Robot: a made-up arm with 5 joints. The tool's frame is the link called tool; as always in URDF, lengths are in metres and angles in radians. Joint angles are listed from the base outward.
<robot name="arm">
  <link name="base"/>
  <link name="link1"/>
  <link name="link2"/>
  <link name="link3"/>
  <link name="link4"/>
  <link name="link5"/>
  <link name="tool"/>
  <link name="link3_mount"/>
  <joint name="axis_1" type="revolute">
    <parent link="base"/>
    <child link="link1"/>
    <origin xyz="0 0 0.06" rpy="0 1.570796 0"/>
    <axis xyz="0 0 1"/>
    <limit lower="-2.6" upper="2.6"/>
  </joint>
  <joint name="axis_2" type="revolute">
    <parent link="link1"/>
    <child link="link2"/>
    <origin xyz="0.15 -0.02 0.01" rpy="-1.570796 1.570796 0"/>
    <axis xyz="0 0 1"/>
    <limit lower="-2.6" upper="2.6"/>
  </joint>
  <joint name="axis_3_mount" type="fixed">
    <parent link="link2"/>
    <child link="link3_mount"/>
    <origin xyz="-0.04 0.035 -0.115"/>
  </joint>
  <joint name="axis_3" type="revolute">
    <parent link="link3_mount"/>
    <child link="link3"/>
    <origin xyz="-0.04 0.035 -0.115" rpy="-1.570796 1.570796 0"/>
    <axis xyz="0 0 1"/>
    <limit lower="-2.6" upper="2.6"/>
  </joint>
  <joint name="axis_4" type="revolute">
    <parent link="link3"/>
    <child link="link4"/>
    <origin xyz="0 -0.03 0.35" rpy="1.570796 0 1.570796"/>
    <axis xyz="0 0 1"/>
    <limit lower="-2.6" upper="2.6"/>
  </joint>
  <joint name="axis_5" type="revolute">
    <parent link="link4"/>
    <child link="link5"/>
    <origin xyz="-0.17 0.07 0.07" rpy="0 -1.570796 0"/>
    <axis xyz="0 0 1"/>
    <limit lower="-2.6" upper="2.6"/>
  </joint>
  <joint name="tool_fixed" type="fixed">
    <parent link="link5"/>
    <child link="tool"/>
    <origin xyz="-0.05 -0.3 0.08" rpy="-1.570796 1.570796 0"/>
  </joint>
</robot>
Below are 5 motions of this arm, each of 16 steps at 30 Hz.
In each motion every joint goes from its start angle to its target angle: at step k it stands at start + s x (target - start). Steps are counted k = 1, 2, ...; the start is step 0. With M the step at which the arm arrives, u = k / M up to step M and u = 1 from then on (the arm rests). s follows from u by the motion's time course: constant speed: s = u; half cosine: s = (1 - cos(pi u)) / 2; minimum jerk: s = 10 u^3 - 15 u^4 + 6 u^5.
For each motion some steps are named. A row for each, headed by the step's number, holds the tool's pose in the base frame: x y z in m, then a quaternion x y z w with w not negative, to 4 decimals.
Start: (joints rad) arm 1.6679 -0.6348 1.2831 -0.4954 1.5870
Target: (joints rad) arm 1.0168 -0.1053 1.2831 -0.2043 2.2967
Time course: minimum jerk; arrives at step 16
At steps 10, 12, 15, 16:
10: 0.1916 -0.7449 -0.2501 -0.4927 -0.5764 -0.0316 0.6511
12: 0.2378 -0.7752 -0.1643 -0.5305 -0.5873 -0.0189 0.6110
15: 0.2638 -0.7870 -0.1142 -0.5514 -0.5924 -0.0114 0.5873
16: 0.2643 -0.7872 -0.1131 -0.5518 -0.5925 -0.0113 0.5868

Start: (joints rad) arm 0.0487 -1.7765 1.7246 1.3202 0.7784
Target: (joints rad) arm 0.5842 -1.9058 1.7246 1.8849 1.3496
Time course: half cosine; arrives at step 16
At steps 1, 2, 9, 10, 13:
1: -0.1854 -0.1381 0.1795 0.1634 0.8953 -0.4114 0.0491
2: -0.1896 -0.1377 0.1799 0.1568 0.9022 -0.3982 0.0536
9: -0.2689 -0.1574 0.1752 0.0253 0.9824 -0.1227 0.1386
10: -0.2803 -0.1641 0.1708 0.0031 0.9855 -0.0755 0.1522
13: -0.3039 -0.1809 0.1554 -0.0502 0.9810 0.0357 0.1839

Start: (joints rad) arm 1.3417 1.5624 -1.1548 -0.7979 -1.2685
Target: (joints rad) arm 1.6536 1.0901 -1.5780 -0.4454 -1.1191
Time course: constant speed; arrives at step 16
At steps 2, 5, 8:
2: 0.6316 0.3311 0.0123 0.2883 0.7769 -0.4786 0.2901
5: 0.6299 0.2954 0.0406 0.3350 0.7512 -0.4822 0.3017
8: 0.6255 0.2611 0.0620 0.3763 0.7238 -0.4886 0.3096

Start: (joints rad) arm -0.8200 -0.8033 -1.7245 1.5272 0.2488
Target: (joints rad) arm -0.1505 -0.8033 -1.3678 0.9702 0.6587
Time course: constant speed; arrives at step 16
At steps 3, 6, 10, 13, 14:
3: -0.1261 -0.3656 0.2459 -0.3419 -0.7246 -0.5790 0.1509
6: -0.1219 -0.3745 0.1670 -0.3204 -0.6662 -0.6374 0.2173
10: -0.1260 -0.3637 0.0645 -0.2899 -0.5763 -0.7009 0.3042
13: -0.1368 -0.3408 -0.0062 -0.2660 -0.5018 -0.7364 0.3678
14: -0.1420 -0.3309 -0.0281 -0.2578 -0.4759 -0.7457 0.3886

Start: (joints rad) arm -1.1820 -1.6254 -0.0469 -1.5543 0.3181
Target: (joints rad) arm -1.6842 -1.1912 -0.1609 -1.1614 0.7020
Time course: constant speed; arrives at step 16
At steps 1, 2, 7, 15, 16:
1: -0.6448 -0.4663 0.2689 -0.6818 -0.0311 0.0143 0.7308
2: -0.6444 -0.4496 0.2919 -0.6992 -0.0302 0.0131 0.7141
7: -0.6395 -0.3509 0.3927 -0.7806 -0.0272 0.0047 0.6244
15: -0.6208 -0.1542 0.4941 -0.8879 -0.0272 -0.0169 0.4590
16: -0.6177 -0.1275 0.5010 -0.8990 -0.0277 -0.0202 0.4365

